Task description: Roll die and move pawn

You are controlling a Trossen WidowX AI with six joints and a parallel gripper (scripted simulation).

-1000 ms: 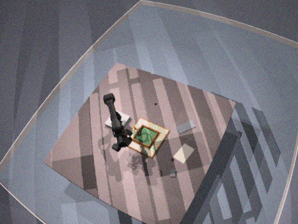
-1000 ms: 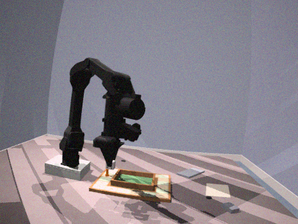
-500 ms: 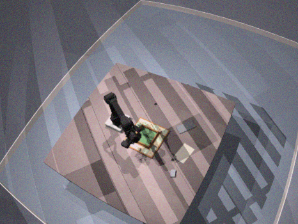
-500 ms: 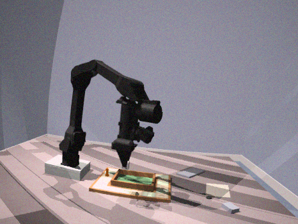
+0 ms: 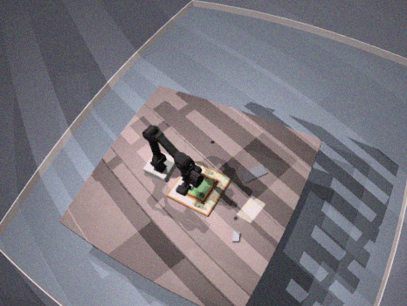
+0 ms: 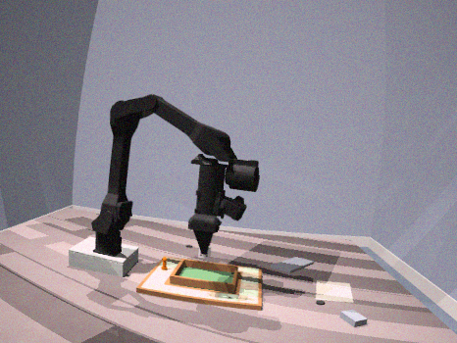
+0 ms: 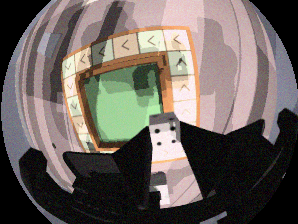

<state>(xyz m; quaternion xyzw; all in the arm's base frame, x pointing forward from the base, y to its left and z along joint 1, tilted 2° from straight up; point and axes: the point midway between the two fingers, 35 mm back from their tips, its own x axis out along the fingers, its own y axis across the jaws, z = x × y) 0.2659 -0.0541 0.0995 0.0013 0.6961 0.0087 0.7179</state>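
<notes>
Now: gripper tip 11 cm past the orange pawn, 9 cm to the right of it and 7 cm above it. The rest, counted from my gripper tip: small grey block 35 cm ahead, 12 cm to the right, 9 cm below; then white die right at my gripper tip; then white sheet 34 cm ahead, 7 cm to the left, 10 cm below.
</notes>
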